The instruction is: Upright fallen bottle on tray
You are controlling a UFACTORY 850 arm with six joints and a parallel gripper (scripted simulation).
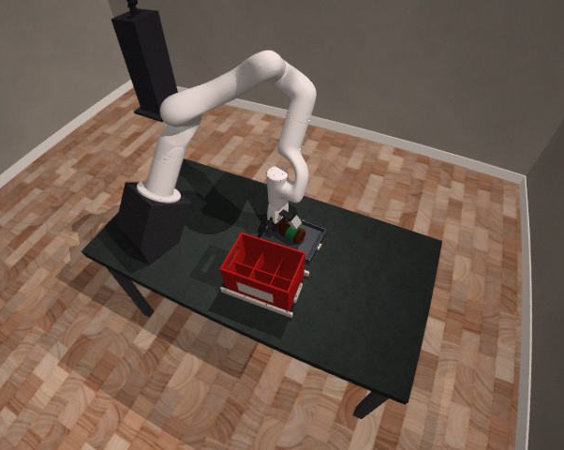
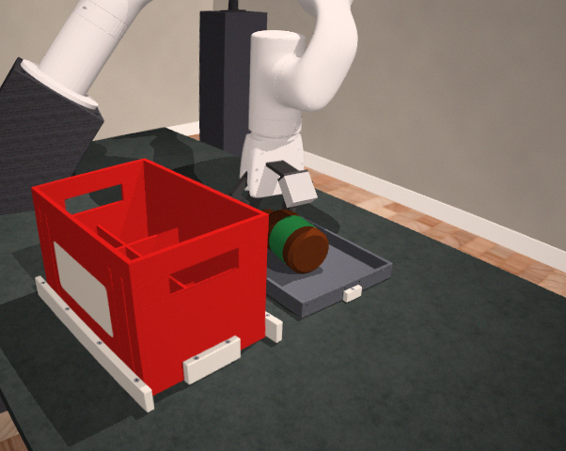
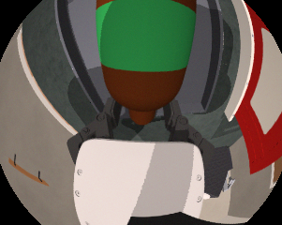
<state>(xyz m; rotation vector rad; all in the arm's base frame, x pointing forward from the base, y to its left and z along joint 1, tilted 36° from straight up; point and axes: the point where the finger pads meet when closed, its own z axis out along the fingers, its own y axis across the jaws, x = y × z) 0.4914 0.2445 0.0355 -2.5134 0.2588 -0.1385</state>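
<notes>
Right now my hand is 50 mm short of the brown bottle and 10 mm to the left of it. Also, from my hand: grey shallow tray: 80 mm ahead, 30 mm below, 10 mm to the right; red crate: 280 mm to the right, 90 mm ahead, 40 mm above.
</notes>
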